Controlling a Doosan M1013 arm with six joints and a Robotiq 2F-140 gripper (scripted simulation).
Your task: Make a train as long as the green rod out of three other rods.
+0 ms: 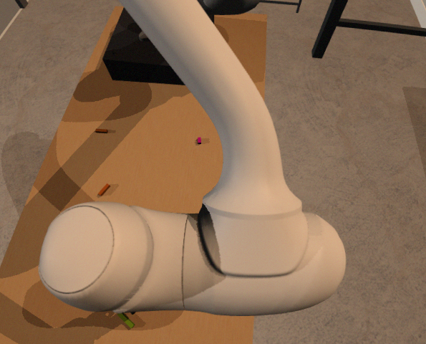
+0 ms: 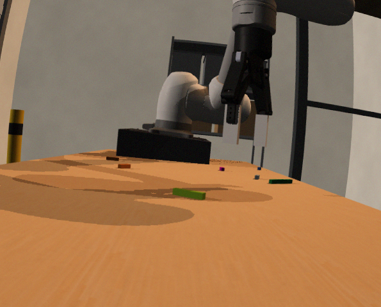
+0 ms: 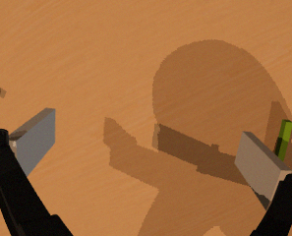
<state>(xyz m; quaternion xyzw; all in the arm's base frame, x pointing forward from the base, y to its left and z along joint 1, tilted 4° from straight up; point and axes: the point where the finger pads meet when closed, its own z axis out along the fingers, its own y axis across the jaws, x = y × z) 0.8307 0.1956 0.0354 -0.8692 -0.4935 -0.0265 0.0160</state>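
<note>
The blue rod is 59 cm behind my hand, 15 cm to the left of it and 9 cm below it. The rest, counted from my hand: green rod 17 cm behind, 12 cm to the left, 9 cm below; lime rod 13 cm ahead, 10 cm to the right, 9 cm below; grey rod 24 cm behind, 7 cm to the left, 9 cm below.
</note>
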